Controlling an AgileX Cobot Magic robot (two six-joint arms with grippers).
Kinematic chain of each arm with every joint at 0, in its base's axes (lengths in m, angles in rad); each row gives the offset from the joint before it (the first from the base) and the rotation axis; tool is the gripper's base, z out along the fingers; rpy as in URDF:
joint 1: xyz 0 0 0.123 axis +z
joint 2: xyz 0 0 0 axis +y
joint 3: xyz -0.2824 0 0.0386 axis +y
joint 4: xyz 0.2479 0 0.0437 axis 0.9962 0 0.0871
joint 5: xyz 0 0 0 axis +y
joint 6: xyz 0.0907 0 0.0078 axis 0.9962 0 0.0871
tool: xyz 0 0 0 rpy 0 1.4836 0
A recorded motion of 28 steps. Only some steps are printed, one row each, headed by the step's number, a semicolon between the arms.
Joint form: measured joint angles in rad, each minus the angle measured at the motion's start. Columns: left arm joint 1, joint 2, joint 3, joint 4, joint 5, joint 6; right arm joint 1, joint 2, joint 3, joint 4, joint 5, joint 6.
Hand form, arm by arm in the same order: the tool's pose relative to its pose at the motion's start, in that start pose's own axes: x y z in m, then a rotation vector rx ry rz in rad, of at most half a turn. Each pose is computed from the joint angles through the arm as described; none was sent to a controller.
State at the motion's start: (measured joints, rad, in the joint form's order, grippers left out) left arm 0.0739 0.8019 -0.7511 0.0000 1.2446 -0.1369; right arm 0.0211 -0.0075 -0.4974 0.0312 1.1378 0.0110
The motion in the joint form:
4: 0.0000 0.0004 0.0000 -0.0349 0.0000 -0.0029; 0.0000 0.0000 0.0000 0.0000 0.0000 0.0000
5: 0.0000 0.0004 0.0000 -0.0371 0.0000 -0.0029; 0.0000 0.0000 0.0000 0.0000 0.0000 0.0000
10: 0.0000 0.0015 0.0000 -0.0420 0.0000 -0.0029; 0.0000 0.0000 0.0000 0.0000 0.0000 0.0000
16: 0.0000 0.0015 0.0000 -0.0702 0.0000 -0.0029; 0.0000 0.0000 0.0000 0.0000 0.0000 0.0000
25: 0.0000 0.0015 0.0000 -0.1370 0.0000 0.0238; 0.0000 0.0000 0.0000 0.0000 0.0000 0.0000
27: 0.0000 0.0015 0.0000 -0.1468 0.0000 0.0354; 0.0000 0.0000 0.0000 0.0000 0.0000 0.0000
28: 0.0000 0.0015 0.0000 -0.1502 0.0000 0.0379; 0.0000 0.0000 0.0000 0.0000 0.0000 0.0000
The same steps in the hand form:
4: 0.0003 -0.0030 0.0000 0.0327 0.0050 -0.0141; 0.0000 0.0000 0.0000 0.0000 0.0000 0.0000
5: 0.0004 -0.0032 0.0000 0.0348 0.0052 -0.0148; 0.0000 0.0000 0.0000 0.0000 0.0000 0.0000
10: 0.0003 -0.0036 0.0002 0.0392 0.0070 -0.0164; 0.0000 0.0000 0.0000 0.0000 0.0000 0.0000
16: 0.0006 -0.0060 0.0001 0.0656 0.0107 -0.0254; 0.0000 0.0000 0.0000 0.0000 0.0000 0.0000
25: 0.0012 -0.0117 -0.0005 0.1285 0.0177 -0.0202; 0.0000 0.0000 0.0000 0.0000 0.0000 0.0000
27: 0.0012 -0.0126 -0.0006 0.1378 0.0180 -0.0118; 0.0000 0.0000 0.0000 0.0000 0.0000 0.0000
28: 0.0013 -0.0129 -0.0007 0.1411 0.0182 -0.0104; 0.0000 0.0000 0.0000 0.0000 0.0000 0.0000

